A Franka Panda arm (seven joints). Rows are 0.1 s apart.
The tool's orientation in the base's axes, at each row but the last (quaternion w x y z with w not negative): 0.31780, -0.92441, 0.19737, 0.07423; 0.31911, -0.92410, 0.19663, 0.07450; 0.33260, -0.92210, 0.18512, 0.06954; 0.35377, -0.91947, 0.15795, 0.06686; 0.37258, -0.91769, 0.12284, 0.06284; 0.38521, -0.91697, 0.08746, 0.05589
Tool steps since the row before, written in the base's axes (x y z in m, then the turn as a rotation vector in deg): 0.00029, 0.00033, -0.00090, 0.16, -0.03, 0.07; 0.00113, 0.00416, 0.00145, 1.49, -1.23, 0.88; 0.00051, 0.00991, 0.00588, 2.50, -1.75, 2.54; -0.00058, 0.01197, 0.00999, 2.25, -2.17, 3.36; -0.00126, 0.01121, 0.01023, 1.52, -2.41, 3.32; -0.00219, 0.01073, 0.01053, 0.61, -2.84, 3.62
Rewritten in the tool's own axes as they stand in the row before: 0.00040, 0.00015, 0.00091, 0.14, -0.08, -0.08; -0.00067, -0.00427, 0.00142, 1.52, -0.22, -1.47; -0.00393, -0.01069, 0.00181, 2.18, -1.22, -3.08; -0.00580, -0.01447, 0.00065, 1.86, -1.36, -3.97; -0.00533, -0.01425, 0.00056, 1.21, -0.96, -4.09; -0.00519, -0.01427, 0.00042, 0.32, -0.69, -4.58
